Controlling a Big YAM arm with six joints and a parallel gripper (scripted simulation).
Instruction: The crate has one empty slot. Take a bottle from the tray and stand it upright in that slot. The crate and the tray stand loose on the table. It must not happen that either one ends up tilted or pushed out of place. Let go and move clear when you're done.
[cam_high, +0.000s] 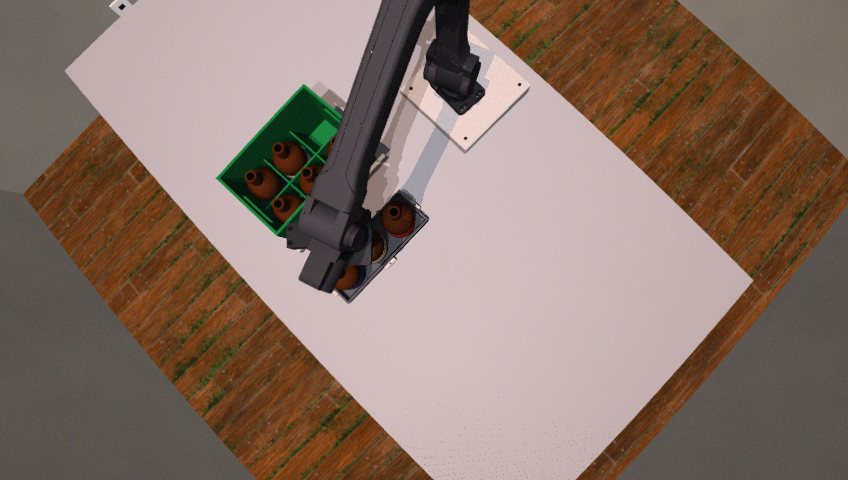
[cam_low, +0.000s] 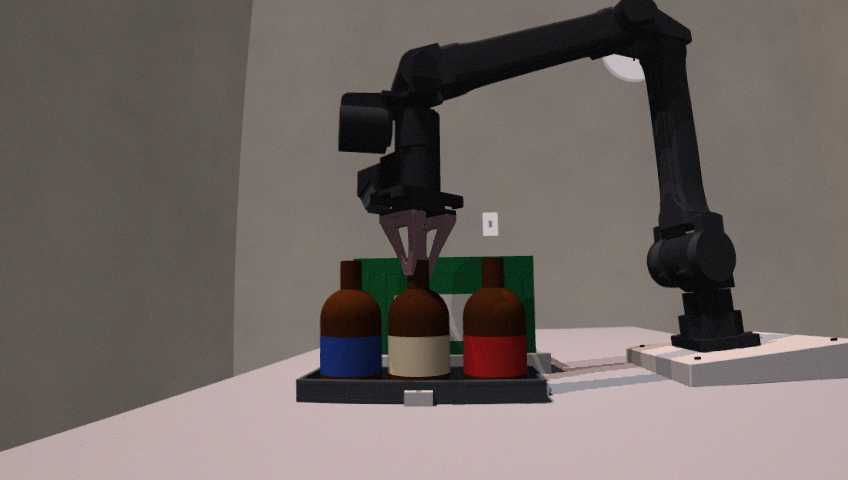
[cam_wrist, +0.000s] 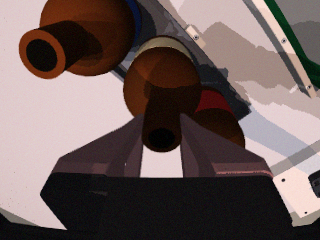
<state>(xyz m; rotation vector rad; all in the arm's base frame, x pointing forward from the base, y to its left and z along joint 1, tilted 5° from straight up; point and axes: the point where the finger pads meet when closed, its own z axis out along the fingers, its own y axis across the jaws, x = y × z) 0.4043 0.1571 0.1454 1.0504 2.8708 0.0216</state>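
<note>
My hand is 140 mm above the dark tray. Round my hand: green crate: 230 mm to the right, 70 mm below.
</note>
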